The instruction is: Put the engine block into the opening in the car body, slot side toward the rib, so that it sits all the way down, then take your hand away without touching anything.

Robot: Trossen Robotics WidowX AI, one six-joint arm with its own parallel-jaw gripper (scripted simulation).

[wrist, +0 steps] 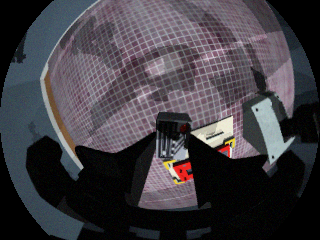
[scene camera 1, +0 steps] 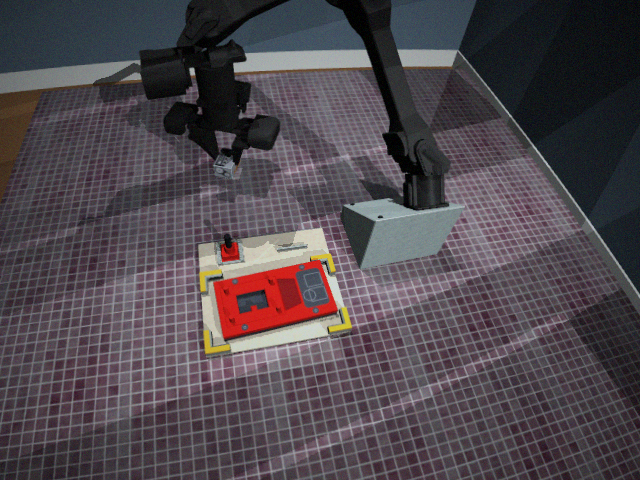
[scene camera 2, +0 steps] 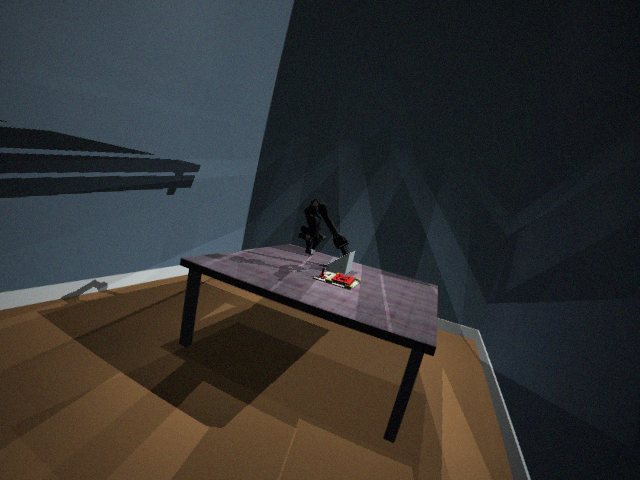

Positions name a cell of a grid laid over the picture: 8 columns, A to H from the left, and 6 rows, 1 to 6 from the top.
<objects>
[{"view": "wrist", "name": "my gripper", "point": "E4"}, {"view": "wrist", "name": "grey engine block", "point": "E4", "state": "held by my gripper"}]
</objects>
